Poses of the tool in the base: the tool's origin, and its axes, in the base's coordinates. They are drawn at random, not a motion.
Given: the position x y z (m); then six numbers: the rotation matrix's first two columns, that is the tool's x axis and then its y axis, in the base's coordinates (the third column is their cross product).
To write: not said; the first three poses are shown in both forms.
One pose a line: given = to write
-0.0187 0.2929 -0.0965 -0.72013 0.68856 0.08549 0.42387 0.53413 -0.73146 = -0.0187 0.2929 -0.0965 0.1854 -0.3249 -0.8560 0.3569
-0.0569 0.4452 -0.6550 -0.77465 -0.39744 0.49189 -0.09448 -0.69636 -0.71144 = -0.0569 0.4452 -0.6550 0.0879 -0.3240 0.3796 -0.8621
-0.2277 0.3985 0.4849 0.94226 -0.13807 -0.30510 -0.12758 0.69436 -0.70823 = -0.2277 0.3985 0.4849 0.9046 -0.3909 0.1699 -0.0029
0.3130 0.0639 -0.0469 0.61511 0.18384 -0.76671 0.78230 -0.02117 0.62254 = 0.3130 0.0639 -0.0469 0.5994 0.6695 0.3607 -0.2496
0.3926 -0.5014 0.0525 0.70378 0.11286 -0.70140 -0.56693 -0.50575 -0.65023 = 0.3926 -0.5014 0.0525 0.4759 -0.7908 0.1435 0.3571
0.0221 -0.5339 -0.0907 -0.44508 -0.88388 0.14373 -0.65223 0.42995 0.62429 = 0.0221 -0.5339 -0.0907 0.2329 0.4724 -0.8128 -0.2486
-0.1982 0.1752 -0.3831 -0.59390 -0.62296 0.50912 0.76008 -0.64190 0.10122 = -0.1982 0.1752 -0.3831 0.3934 -0.2198 -0.1559 -0.8790
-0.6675 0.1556 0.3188 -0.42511 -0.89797 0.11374 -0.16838 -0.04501 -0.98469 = -0.6675 0.1556 0.3188 0.3154 -0.4336 0.6149 -0.5784
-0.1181 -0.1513 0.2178 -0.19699 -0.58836 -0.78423 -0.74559 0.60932 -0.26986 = -0.1181 -0.1513 0.2178 0.4620 -0.4337 0.7689 0.0851
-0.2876 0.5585 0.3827 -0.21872 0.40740 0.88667 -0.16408 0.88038 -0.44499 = -0.2876 0.5585 0.3827 0.6197 -0.0816 -0.7458 0.2306
